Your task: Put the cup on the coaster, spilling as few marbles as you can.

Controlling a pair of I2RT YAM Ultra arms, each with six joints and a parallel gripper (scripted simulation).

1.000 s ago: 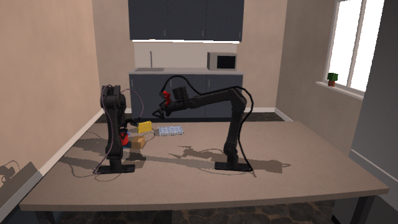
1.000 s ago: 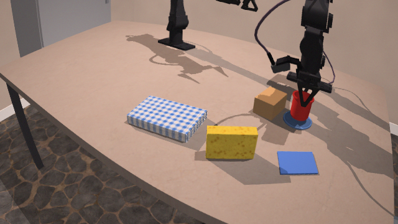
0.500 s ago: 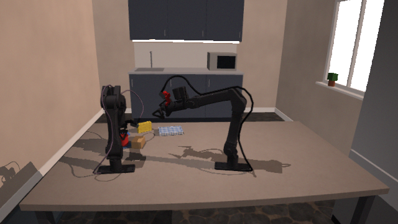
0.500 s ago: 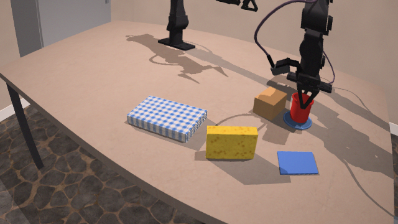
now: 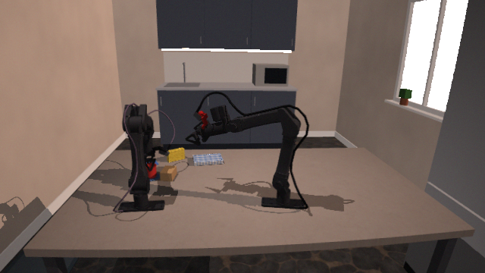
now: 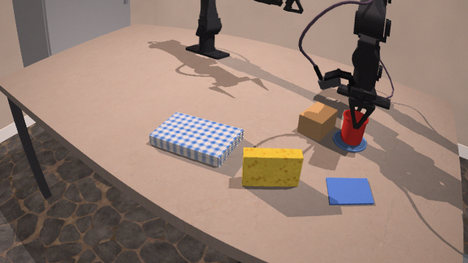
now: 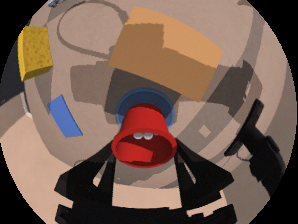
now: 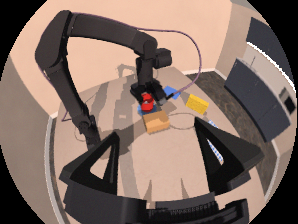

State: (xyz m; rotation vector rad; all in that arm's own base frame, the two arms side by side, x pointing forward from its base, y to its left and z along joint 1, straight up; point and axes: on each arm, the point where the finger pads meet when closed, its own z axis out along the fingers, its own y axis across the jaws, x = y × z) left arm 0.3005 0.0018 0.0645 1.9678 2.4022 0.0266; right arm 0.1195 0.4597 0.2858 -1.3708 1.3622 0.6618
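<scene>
My left hand is 3 cm above the red cup. Round my left hand: blue square pad: 19 cm ahead, 6 cm below, 5 cm to the left; box: 10 cm to the right, 4 cm below.
</scene>
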